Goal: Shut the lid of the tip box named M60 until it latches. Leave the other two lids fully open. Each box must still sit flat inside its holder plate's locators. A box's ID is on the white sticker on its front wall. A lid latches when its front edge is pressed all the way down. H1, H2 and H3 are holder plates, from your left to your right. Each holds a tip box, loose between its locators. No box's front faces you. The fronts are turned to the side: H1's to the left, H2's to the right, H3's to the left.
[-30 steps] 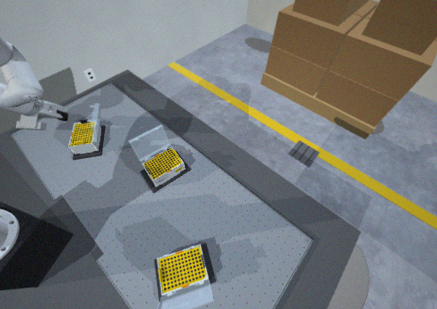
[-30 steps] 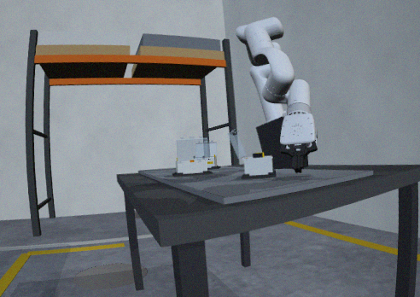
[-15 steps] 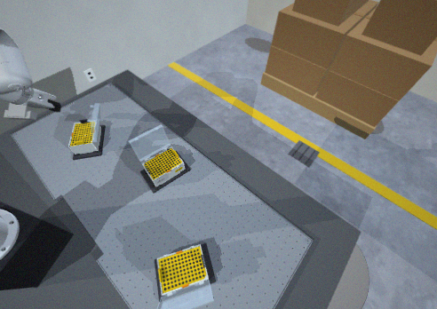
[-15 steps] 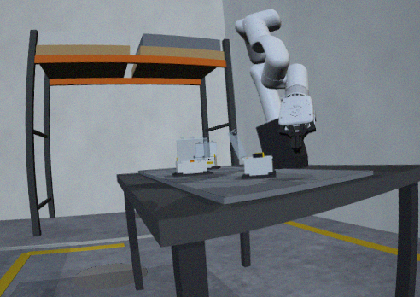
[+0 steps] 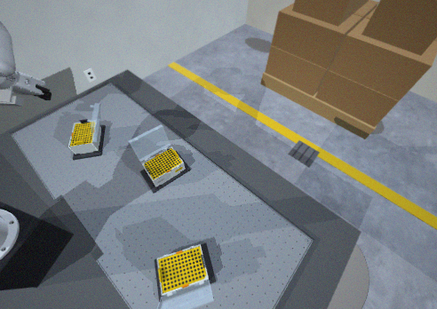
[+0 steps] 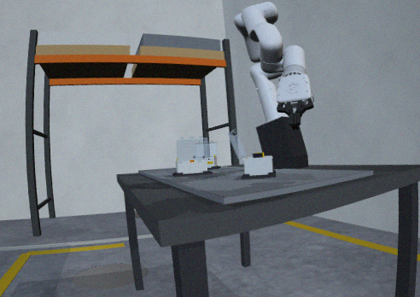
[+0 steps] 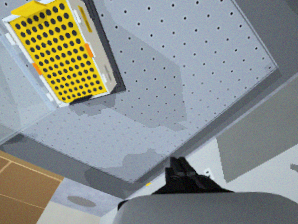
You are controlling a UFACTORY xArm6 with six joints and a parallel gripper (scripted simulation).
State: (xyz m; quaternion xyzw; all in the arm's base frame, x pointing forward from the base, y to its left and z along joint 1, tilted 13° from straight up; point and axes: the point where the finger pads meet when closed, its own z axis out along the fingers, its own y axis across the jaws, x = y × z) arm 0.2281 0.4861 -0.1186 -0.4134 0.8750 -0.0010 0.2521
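The lid is 200 mm ahead of my hand, 430 mm to the right of it and 50 mm below it.
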